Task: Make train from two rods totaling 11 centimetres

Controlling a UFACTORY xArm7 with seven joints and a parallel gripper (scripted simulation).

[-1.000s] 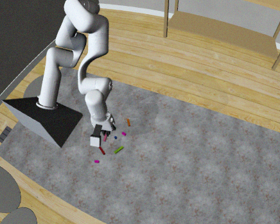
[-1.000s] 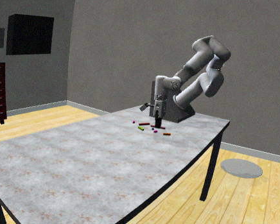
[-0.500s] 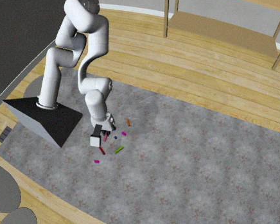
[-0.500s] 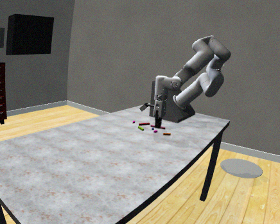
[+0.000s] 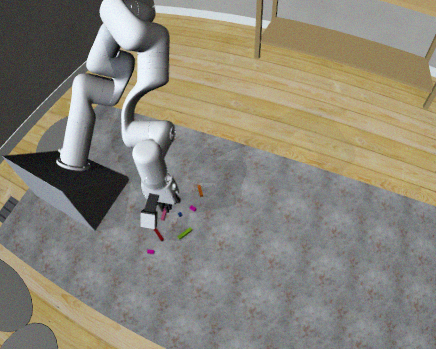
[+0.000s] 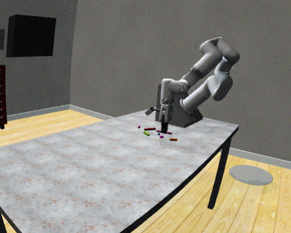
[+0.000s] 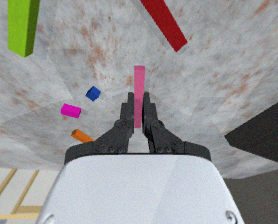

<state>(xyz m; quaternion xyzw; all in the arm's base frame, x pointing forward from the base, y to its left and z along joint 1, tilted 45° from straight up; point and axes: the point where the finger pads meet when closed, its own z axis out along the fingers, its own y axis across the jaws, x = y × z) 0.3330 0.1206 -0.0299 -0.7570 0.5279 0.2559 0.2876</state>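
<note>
Right now my hand is 5 cm short of the blue rod and 2 cm above it. The rest, counted from my hand: red rod: 2 cm ahead, 9 cm to the right, 2 cm below; pink rod: 2 cm below; lime rod: 10 cm ahead, 5 cm to the right, 2 cm below.
</note>
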